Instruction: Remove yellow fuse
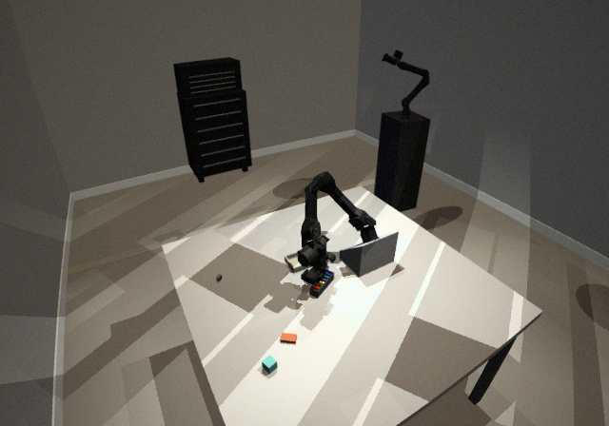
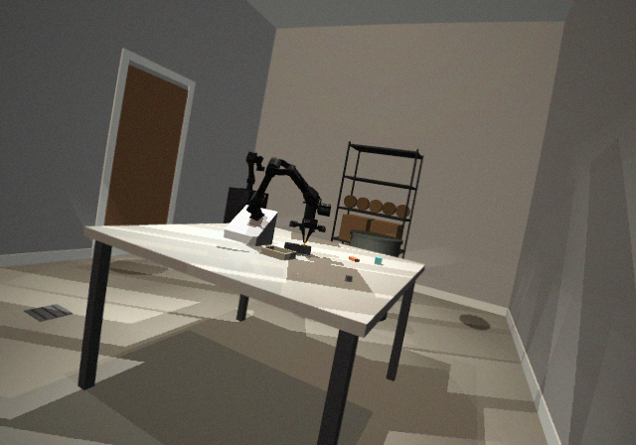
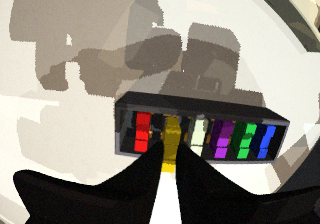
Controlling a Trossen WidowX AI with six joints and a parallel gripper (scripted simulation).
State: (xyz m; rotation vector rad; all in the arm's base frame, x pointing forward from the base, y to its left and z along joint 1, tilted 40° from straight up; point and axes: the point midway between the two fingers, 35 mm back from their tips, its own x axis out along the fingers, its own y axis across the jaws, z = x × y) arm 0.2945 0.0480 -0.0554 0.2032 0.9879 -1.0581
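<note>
Now: gripper tip 20 cm to the left of the shallow tan tray and 5 cm above it. From my gripper tip the other things lie so: orange block 20 cm ahead, 19 cm to the left, 5 cm below; then teal cube 30 cm ahead, 28 cm to the left, 4 cm below; then yellow fuse 1 cm below.
</note>
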